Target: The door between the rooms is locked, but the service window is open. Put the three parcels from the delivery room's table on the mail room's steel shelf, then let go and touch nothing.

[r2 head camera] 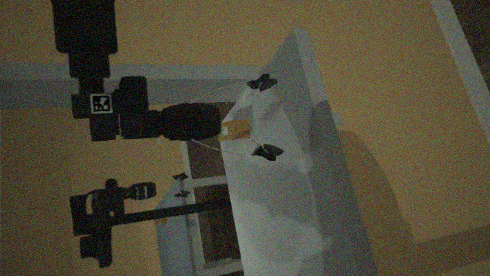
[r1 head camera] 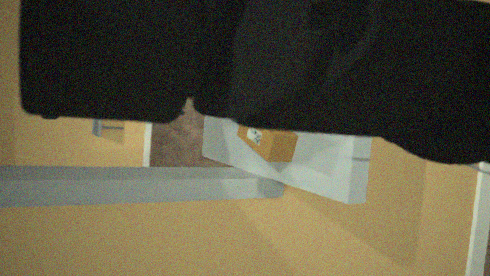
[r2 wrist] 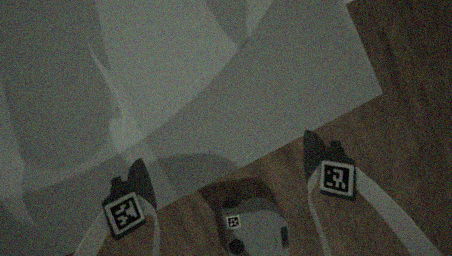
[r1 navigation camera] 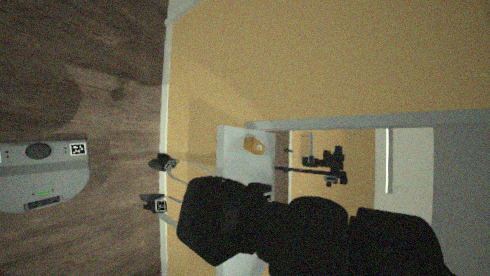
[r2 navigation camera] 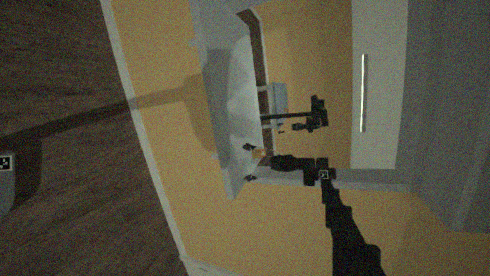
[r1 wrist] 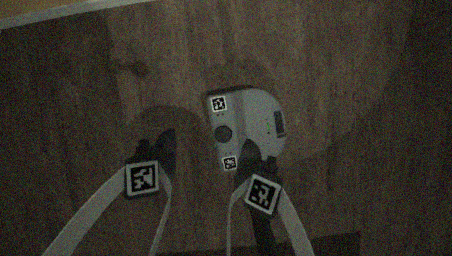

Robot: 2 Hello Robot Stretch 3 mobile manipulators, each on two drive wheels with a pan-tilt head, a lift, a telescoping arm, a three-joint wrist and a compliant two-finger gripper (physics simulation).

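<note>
An orange parcel with a white label (r1 head camera: 280, 145) (r1 navigation camera: 252, 145) (r2 head camera: 238, 130) (r2 navigation camera: 258, 153) rests on the grey window counter (r1 head camera: 325, 167) (r1 navigation camera: 231, 150) (r2 head camera: 275, 212) (r2 navigation camera: 242, 112). r1's gripper (r1 navigation camera: 157, 183) (r1 wrist: 209, 150) is open, its fingers apart above the floor beside its own base. r2's gripper (r2 head camera: 265, 117) (r2 navigation camera: 249, 162) (r2 wrist: 225, 162) is open at the counter. Its wide fingers overlap the parcel's surroundings in the head view; no parcel shows between them in the wrist view. Another orange patch (r2 head camera: 164, 220), probably a parcel, shows at the bluish table (r2 head camera: 172, 240). A grey open frame (r1 navigation camera: 312, 145), possibly the steel shelf, stands beyond the window.
r2's mast and head (r1 navigation camera: 335, 160) show through the window to r1. r1's body (r2 head camera: 102, 210) (r2 navigation camera: 317, 112) shows through it to r2. The window's side frame (r1 head camera: 125, 187) (r1 navigation camera: 375, 117) borders the opening. r1's dark arm blocks much of its head view.
</note>
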